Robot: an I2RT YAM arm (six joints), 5 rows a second.
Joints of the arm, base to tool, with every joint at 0 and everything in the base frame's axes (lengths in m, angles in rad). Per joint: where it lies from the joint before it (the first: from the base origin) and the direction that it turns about. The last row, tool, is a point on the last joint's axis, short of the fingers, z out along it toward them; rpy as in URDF.
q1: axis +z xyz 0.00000 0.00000 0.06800
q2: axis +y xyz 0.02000 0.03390 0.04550
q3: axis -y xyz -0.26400 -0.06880 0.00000
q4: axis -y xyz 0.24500 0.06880 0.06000
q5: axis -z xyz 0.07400 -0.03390 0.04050
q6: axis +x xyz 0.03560 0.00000 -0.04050
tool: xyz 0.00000 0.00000 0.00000 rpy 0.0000 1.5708 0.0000
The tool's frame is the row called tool.
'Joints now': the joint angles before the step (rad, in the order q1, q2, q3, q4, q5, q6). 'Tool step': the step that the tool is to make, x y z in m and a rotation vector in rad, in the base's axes. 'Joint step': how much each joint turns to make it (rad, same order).
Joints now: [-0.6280 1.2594 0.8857 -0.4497 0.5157 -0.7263]
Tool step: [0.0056 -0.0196 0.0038 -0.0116 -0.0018 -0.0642]
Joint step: [-0.0431 0.0683 0.0620 0.0091 0.0203 0.0115]
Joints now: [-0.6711 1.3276 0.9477 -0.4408 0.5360 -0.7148]
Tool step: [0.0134 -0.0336 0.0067 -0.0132 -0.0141 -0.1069]
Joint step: [-0.0545 0.1295 0.1312 -0.0058 0.0364 0.0443]
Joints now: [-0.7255 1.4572 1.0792 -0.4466 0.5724 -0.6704]
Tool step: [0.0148 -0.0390 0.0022 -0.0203 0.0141 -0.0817]
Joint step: [-0.0524 0.1479 0.1482 -0.0001 0.0379 0.0059]
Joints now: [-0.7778 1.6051 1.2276 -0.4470 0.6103 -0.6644]
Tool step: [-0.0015 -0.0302 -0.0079 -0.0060 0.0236 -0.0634]
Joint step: [-0.0595 0.0892 0.0650 0.0205 0.0182 -0.0142]
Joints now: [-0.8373 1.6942 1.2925 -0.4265 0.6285 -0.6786]
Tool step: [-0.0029 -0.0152 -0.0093 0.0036 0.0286 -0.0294]
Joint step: [-0.0314 0.0477 0.0199 0.0169 0.0128 -0.0179]
